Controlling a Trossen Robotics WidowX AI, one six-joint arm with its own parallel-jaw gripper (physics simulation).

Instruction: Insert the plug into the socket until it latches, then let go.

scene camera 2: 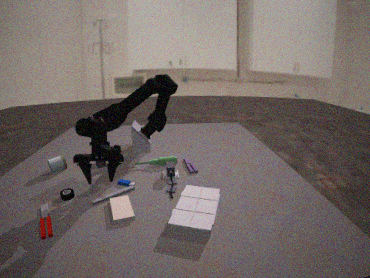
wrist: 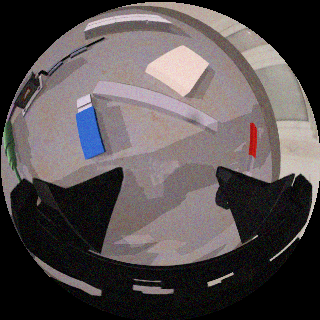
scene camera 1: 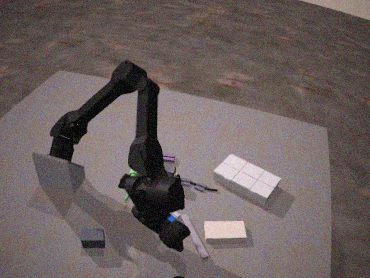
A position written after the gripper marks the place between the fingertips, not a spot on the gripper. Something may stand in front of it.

Scene:
The gripper (scene camera 1: pixel 171 242) is open, with nothing in its grasp. Also in view: a blue plug (wrist: pixel 89 134). A grey bar (wrist: pixel 104 89) rests on the table.

